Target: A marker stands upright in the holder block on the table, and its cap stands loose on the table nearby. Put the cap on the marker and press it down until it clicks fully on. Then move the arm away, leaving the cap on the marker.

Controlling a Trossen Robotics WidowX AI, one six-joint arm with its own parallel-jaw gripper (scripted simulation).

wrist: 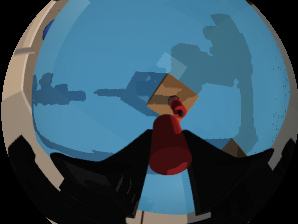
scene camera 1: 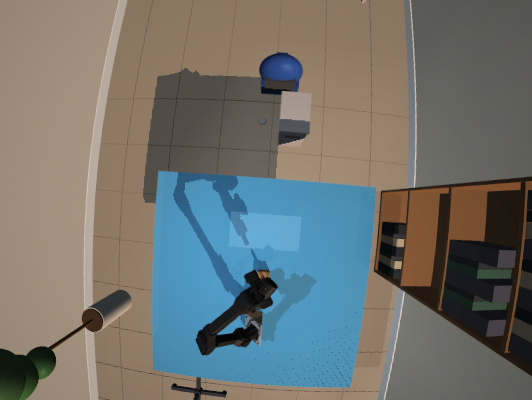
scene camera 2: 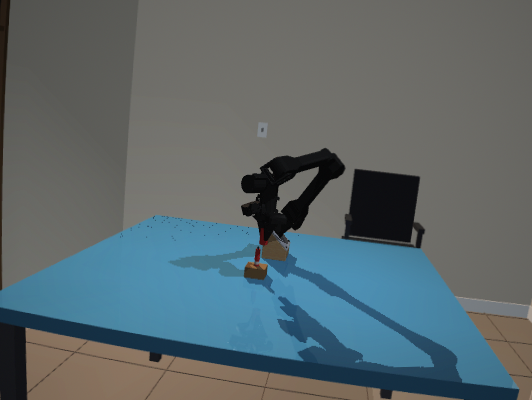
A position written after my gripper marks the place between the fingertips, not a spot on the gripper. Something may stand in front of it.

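My gripper [scene camera 2: 263, 239], which you'd also find in the wrist view [wrist: 167, 134], is holding a red cap [wrist: 169, 154].
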